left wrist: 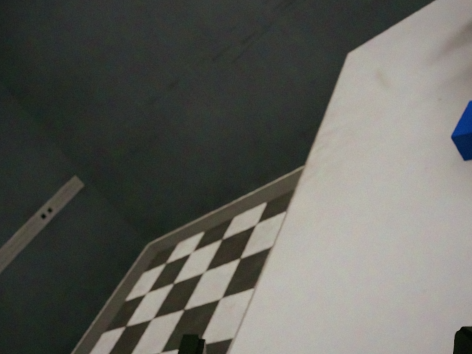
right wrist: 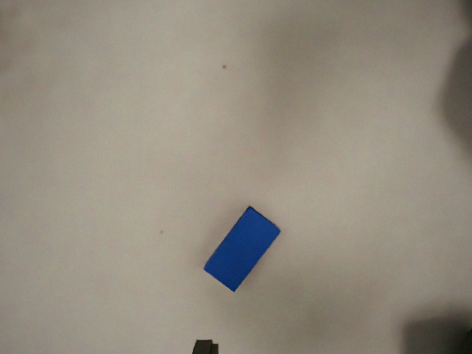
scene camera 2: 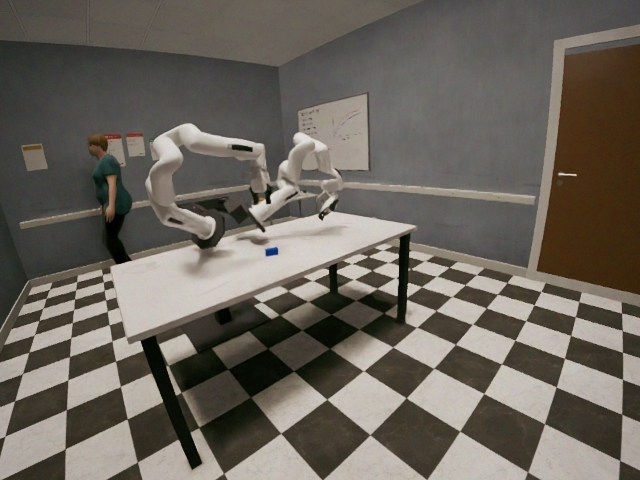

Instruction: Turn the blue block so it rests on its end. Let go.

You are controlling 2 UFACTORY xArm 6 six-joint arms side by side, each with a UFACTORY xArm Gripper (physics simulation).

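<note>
The blue block (scene camera 2: 271, 251) (left wrist: 465, 134) (right wrist: 242, 248) lies on a long side on the white table (scene camera 2: 170, 310) (left wrist: 370, 240) (right wrist: 100, 150). In the left wrist view it is cut off by the right edge. My right gripper (scene camera 2: 260, 200) (right wrist: 336, 346) is open and empty, high above the table and behind the block in the scene view. The block shows between and ahead of its fingertips in the right wrist view. My left gripper (scene camera 2: 327, 212) (left wrist: 326, 341) is open and empty, raised above the table's far right part, well away from the block.
A dark angular mount (scene camera 2: 238, 210) stands between the arm bases at the table's back. A person (scene camera 2: 111, 191) in a teal shirt stands by the wall at the left. A whiteboard (scene camera 2: 348, 136) hangs on the back wall, and a brown door (scene camera 2: 594, 170) is at the right.
</note>
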